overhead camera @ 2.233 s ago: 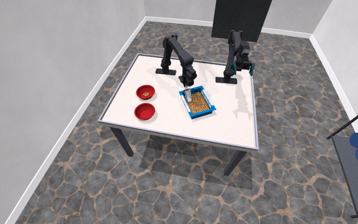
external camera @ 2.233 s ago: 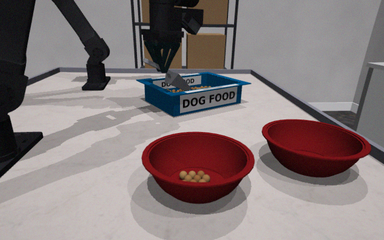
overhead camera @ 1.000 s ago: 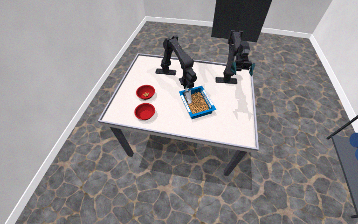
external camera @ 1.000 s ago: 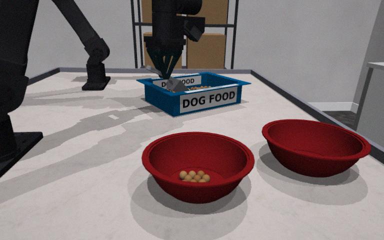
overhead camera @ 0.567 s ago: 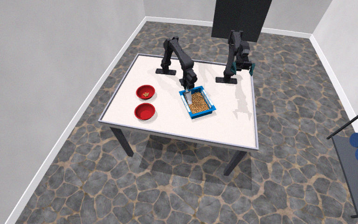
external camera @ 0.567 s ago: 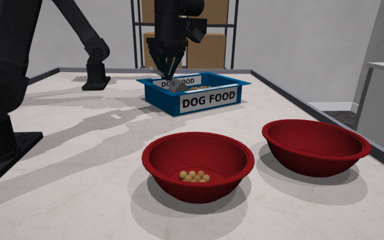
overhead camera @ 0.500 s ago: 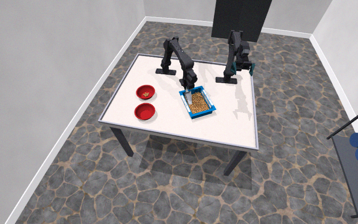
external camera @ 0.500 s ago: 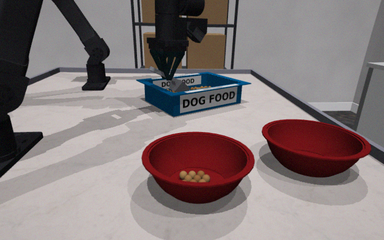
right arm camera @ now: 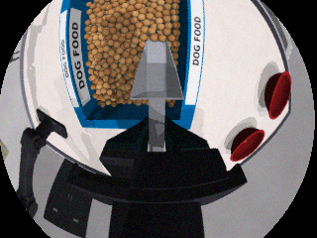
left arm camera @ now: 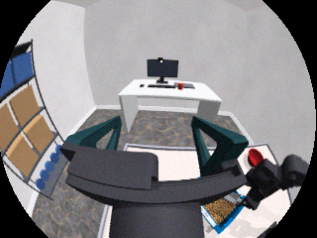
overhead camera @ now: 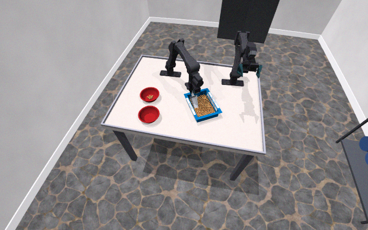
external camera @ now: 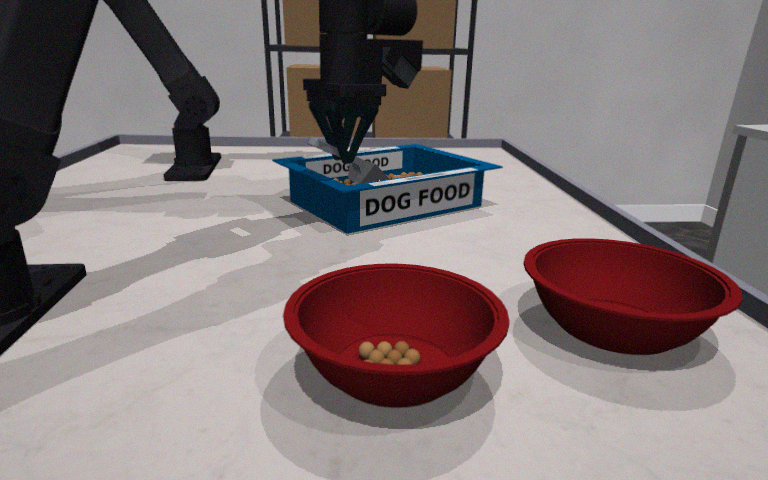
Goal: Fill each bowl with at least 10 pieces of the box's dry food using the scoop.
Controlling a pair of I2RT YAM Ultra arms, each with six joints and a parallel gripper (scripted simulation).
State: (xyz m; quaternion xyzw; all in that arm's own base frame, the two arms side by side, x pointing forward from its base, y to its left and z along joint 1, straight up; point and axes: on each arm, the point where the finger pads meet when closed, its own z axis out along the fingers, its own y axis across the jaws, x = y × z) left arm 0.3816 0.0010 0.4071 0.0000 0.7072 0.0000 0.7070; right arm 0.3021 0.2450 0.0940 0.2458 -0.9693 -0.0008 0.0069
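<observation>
My right hand is 60 mm short of the blue dog food box, 90 mm to the right of it and 50 mm above it. Round my right hand: grey scoop 30 mm ahead, 20 mm to the left, 30 mm below.
</observation>
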